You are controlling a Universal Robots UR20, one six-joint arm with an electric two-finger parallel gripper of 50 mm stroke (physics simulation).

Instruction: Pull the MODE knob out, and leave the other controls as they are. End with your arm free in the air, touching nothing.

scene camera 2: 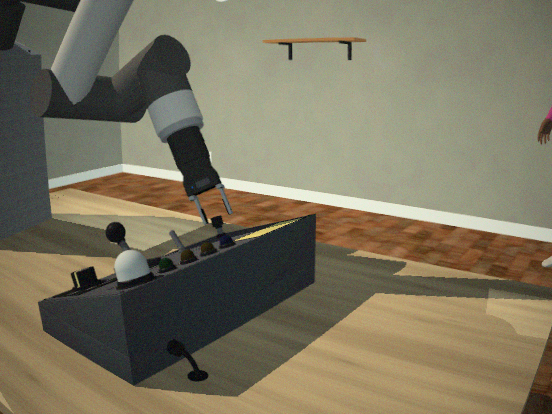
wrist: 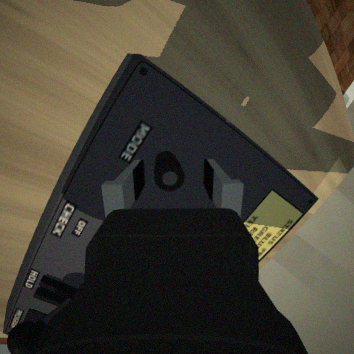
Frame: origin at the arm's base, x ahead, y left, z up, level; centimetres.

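Where they show: gripper, fingertip midpoint: [scene camera 2: 218,219] [wrist: 173,171].
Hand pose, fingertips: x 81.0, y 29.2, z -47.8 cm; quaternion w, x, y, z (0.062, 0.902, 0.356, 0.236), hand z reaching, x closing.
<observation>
Things, the pixels of their top centre, and the offset from my fingertips. "spot": a spot on its surface instead.
- MODE knob, middle of its top: [wrist: 179,184] [scene camera 2: 219,215] dx +0.7, dy -0.4, dz +0.9 cm
- metal toggle lever, middle of its top: [scene camera 2: 176,231] dx +1.4, dy -12.4, dz +0.4 cm
- green lamp, surface spot: [scene camera 2: 166,264] spot: dx +21.4, dy -28.8, dz +3.0 cm
- blue lamp, surface spot: [scene camera 2: 226,240] spot: dx +19.4, dy -14.7, dz +3.0 cm
- white dome, surface spot: [scene camera 2: 132,266] spot: dx +23.1, dy -35.9, dz +5.0 cm
- black ball lever, middle of its top: [scene camera 2: 114,222] dx -1.5, dy -24.9, dz +4.3 cm
- yellow-marked black knob, middle of its top: [scene camera 2: 82,266] dx +5.5, dy -36.1, dz +0.1 cm
- bent black stalk, surface spot: [scene camera 2: 189,357] spot: dx +29.1, dy -31.5, dz -9.2 cm
The MODE knob [scene camera 2: 216,221] [wrist: 170,176] is a small black knob on a stem at the far end of the dark control panel box [scene camera 2: 225,295] [wrist: 195,125]; its MODE label [wrist: 135,142] is beside it. My gripper [scene camera 2: 217,217] [wrist: 173,171] is open and empty. In the wrist view its fingers stand on either side of the knob, with a gap at each side. In the scene view the fingertips are about level with the knob's top, above the panel face. Whether the knob's head lies fully between the fingertips is hard to tell.
The panel also bears a metal toggle lever [scene camera 2: 177,240], green lamp [scene camera 2: 166,264], blue lamp [scene camera 2: 226,240], white dome [scene camera 2: 132,266], black ball lever [scene camera 2: 115,232] and yellow-marked black knob [scene camera 2: 84,277]. A bent black stalk [scene camera 2: 189,357] stands before the box.
</observation>
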